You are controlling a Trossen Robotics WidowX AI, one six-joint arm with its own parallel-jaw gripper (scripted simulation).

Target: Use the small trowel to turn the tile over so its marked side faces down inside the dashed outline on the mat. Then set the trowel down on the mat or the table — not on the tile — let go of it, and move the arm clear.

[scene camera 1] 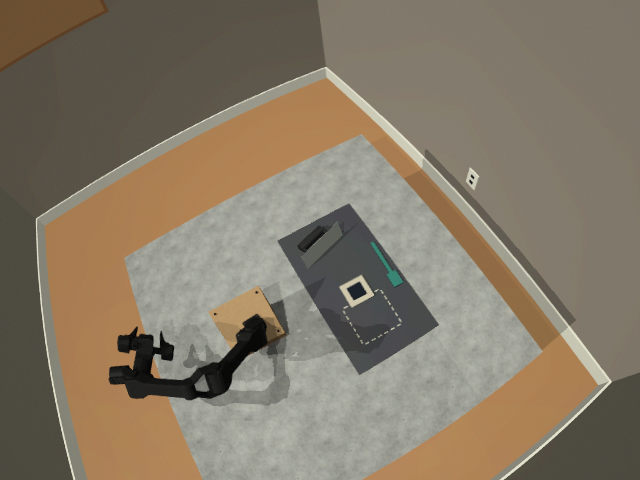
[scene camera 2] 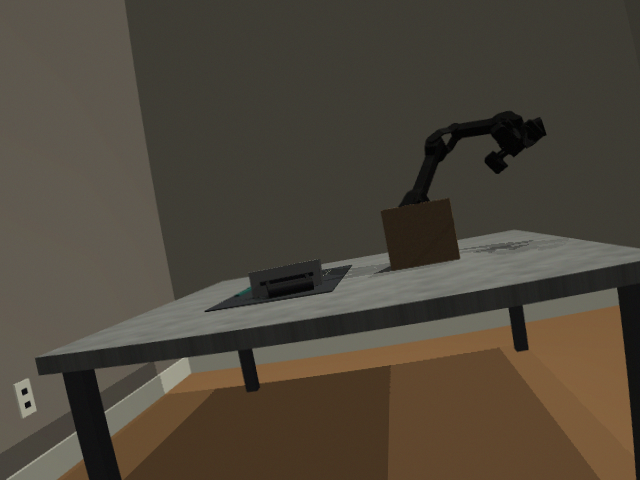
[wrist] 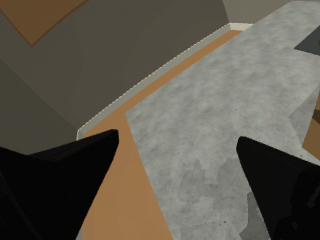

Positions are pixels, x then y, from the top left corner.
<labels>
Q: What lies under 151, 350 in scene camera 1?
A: The gripper.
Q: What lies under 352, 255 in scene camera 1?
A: A dark mat.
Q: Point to a dark mat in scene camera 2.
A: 334, 276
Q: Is the gripper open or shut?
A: Open.
</labels>
